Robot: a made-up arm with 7 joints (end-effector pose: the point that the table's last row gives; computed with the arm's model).
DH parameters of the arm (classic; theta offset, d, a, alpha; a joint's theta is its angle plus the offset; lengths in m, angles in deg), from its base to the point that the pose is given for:
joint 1: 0 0.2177 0 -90
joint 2: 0 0 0 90
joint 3: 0 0.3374 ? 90
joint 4: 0 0 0.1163 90
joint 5: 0 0.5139 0 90
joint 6: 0 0 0.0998 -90
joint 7: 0 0.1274 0 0
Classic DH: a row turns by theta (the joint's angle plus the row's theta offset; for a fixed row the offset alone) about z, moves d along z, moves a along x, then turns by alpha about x.
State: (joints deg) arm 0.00 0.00 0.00 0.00 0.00 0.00 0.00
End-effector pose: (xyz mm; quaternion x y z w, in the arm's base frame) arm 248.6 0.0 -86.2 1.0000 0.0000 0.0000 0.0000
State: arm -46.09 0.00 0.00 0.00 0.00 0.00 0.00
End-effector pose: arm 172.4 -179.1 -86.2 0.9202 -0.3915 0.0000 0.0000
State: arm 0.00 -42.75 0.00 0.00 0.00 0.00 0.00
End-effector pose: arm 388.8 0.0 163.3 0.9312 0.0000 0.3645 0.0000
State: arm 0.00 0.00 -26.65 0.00 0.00 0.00 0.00
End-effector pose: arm 222.2 -111.5 -86.2 0.9731 -0.2305 0.0000 0.0000
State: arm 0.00 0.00 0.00 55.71 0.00 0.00 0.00
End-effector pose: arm 684.1 0.0 372.3 0.8841 0.0000 0.4672 0.0000
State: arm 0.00 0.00 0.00 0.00 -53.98 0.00 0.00
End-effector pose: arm 207.5 80.7 -86.2 0.8911 0.4538 0.0000 0.0000
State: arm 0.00 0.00 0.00 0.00 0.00 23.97 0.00
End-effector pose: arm 188.2 0.0 -115.8 0.9782 0.0000 -0.2077 0.0000
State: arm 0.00 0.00 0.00 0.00 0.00 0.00 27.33
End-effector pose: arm 248.6 0.0 -86.2 0.9717 -0.2362 0.0000 0.0000
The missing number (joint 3, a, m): 0.0325
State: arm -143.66 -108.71 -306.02 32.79 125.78 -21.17 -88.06
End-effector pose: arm 116.5 -218.5 565.2 0.1923 -0.3399 0.2264 0.8923
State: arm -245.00 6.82 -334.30 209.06 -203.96 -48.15 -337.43
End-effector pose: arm 151.3 15.5 1040.6 -0.1120 0.2367 0.9169 0.3013
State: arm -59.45 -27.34 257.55 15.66 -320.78 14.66 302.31
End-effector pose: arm -299.1 -189.3 -64.3 -0.2966 0.9039 -0.3081 0.0111
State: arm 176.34 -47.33 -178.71 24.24 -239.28 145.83 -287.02
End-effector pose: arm 273.7 124.3 -79.1 0.2205 0.3509 0.8444 0.3395
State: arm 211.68 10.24 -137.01 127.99 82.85 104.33 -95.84
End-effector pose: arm -148.0 378.5 1014.3 0.2749 -0.7825 -0.2771 0.4851
